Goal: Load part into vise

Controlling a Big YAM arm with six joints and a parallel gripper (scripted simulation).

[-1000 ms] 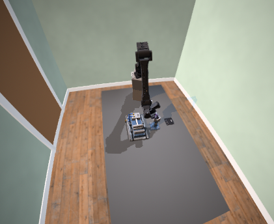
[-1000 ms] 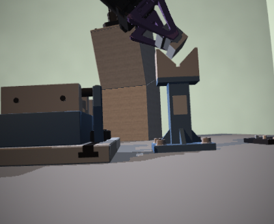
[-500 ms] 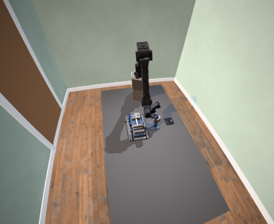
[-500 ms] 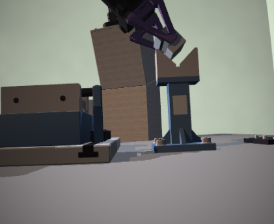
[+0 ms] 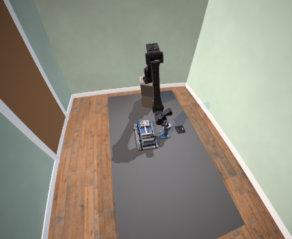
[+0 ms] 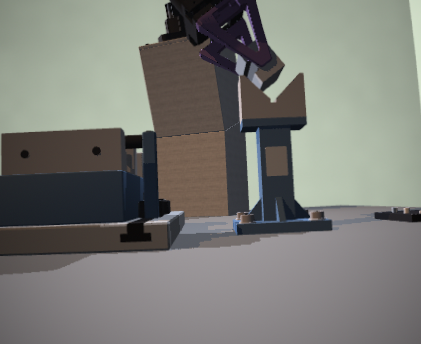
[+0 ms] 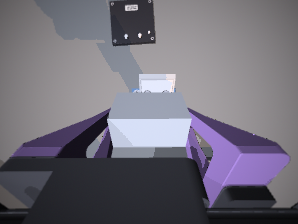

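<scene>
My hand is right at the part. Also, from my hand: dark work stop rod: 15 cm to the right, 9 cm below, 4 cm ahead; moving jaw: 19 cm to the right, 10 cm below; air cylinder rod: 18 cm to the right, 10 cm below, 5 cm behind.
</scene>
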